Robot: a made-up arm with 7 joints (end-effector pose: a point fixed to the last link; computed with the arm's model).
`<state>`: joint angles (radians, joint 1 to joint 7).
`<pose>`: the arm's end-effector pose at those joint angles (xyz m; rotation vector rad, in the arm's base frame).
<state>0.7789 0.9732 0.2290 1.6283 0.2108 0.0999 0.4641</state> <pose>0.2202 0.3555 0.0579 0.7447 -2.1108 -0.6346</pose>
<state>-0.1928 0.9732 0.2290 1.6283 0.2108 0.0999 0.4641</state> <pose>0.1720 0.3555 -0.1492 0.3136 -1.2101 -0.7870</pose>
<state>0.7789 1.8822 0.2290 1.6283 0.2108 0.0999 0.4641</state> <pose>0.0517 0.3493 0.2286 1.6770 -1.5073 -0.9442</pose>
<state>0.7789 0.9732 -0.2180 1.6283 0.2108 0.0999 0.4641</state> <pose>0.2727 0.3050 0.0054 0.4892 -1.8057 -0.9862</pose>
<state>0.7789 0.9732 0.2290 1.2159 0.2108 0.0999 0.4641</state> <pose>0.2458 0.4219 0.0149 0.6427 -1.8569 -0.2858</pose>
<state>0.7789 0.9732 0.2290 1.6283 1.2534 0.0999 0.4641</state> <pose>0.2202 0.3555 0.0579 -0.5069 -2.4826 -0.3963</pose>
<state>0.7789 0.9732 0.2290 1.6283 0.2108 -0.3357 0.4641</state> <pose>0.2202 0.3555 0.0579 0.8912 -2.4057 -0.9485</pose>
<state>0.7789 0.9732 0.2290 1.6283 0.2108 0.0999 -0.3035</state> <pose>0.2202 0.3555 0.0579 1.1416 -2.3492 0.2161</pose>
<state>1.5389 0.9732 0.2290 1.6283 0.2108 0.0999 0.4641</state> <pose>0.1197 0.3555 0.1937 1.1079 -2.7880 -0.3742</pose>
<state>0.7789 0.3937 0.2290 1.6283 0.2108 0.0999 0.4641</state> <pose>0.3028 0.2528 -0.0258 0.0861 -2.3089 -0.3818</pose>
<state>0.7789 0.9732 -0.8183 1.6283 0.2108 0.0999 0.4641</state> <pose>0.2910 0.2464 -0.0976 0.1462 -1.3254 -1.3616</pose>
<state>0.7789 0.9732 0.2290 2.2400 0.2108 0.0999 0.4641</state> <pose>0.1507 0.2555 0.0681 0.8777 -2.4243 -1.2160</pose>
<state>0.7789 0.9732 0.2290 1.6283 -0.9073 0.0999 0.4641</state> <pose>0.2202 0.3555 0.0579 1.8282 -1.2328 -0.7235</pose>
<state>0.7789 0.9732 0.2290 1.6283 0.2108 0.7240 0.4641</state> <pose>0.2202 0.3555 0.0579 0.5336 -1.6519 -0.2354</pose>
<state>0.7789 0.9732 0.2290 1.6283 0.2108 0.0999 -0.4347</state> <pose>0.2202 0.3555 0.0579 1.2024 -2.3643 0.3751</pose>
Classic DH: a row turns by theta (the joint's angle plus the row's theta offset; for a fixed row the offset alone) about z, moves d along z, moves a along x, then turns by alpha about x. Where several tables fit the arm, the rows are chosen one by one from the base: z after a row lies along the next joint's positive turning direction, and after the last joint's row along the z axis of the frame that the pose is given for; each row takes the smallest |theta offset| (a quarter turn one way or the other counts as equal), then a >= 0, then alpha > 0; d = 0 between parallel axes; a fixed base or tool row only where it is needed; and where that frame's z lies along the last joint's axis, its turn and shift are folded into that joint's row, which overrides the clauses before.
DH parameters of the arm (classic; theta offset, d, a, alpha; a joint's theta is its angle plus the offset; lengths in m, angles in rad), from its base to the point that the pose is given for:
base (fixed): 0 0 0 1.5708
joint 1: 1.5708 -0.107 0 1.5708
joint 2: 1.5708 0 0 1.5708
joint 3: 1.5708 -0.281 0 1.5708
joint 4: 0 0 0 -1.5708
joint 5: 0 -0.203 0 -1.5708
joint 6: -1.5708 0 0 1.5708
joint 7: 1.5708 0 0 1.5708
tool (fixed): -1.5708 0 0 0

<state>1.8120 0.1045 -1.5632 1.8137 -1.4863 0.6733 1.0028</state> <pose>0.2438 -0.0647 0.0615 -2.2042 1.3975 1.5995</pose>
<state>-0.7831 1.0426 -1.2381 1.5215 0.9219 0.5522 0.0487</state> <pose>-0.1733 0.2618 -0.2680 -0.4639 0.8410 -0.4821</pose>
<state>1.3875 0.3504 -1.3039 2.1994 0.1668 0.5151 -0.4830</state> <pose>0.2106 0.0137 0.0050 0.0843 -2.5007 -1.2252</pose>
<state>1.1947 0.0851 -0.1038 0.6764 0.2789 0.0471 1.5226</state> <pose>0.4546 0.1312 -0.0436 -1.1743 -1.5140 -1.2949</pose>
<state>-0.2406 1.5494 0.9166 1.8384 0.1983 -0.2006 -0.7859</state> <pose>0.1516 0.3376 0.1177 -1.6134 2.6545 0.2731</pose>
